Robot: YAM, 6 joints.
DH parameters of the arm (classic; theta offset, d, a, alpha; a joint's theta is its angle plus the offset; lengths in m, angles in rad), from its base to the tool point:
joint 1: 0 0.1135 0.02 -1.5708
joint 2: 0 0 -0.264 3.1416
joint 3: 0.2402 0 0.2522 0
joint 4: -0.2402 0 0.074 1.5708
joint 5: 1.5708 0 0 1.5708
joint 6: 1.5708 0.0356 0 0
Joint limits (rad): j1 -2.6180..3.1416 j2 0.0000..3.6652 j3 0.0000..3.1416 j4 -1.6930..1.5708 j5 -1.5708..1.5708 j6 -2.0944..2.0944
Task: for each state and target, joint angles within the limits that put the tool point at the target. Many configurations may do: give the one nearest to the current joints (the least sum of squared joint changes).
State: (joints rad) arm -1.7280 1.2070 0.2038 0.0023 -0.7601 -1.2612
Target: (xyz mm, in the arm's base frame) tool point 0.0 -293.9 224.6
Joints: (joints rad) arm -1.6509 1.3922 0.7378 0.1666 -0.7216 -1.2612
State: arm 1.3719 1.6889 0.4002 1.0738 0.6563 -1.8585
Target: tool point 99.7 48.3 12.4
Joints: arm 0.6971 1.9913 0.0000 0.6795 0.8597 -1.8585
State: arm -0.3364 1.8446 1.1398 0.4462 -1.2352 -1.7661
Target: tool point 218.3 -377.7 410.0
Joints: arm -1.1196 1.8725 1.6880 0.5285 -1.1011 -1.7661
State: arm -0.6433 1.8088 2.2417 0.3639 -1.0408 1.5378
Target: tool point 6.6 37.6 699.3
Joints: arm -0.7030 1.2475 2.3956 0.4360 -1.1827 1.5378
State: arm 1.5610 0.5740 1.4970 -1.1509 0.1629 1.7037
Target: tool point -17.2 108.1 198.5
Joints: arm 1.7574 0.8533 0.5933 -1.2116 0.0886 1.7037
